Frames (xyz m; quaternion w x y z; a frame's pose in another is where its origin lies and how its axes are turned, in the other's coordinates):
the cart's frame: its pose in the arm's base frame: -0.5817 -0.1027 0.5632 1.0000 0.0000 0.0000 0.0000
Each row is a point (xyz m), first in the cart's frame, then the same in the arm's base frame.
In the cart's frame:
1: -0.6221 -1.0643 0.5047
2: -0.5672 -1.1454 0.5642
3: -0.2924 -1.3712 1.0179
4: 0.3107 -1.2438 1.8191
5: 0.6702 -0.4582 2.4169
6: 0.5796 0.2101 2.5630
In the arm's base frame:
1: -1.2038 -1.1670 1.0679
2: -1.1489 -1.2481 1.1274
3: -0.8741 -1.4739 1.5811
4: -0.2710 -1.3465 2.3823
5: 0.0885 -0.5609 2.9801
6: -0.0021 0.1074 3.1262

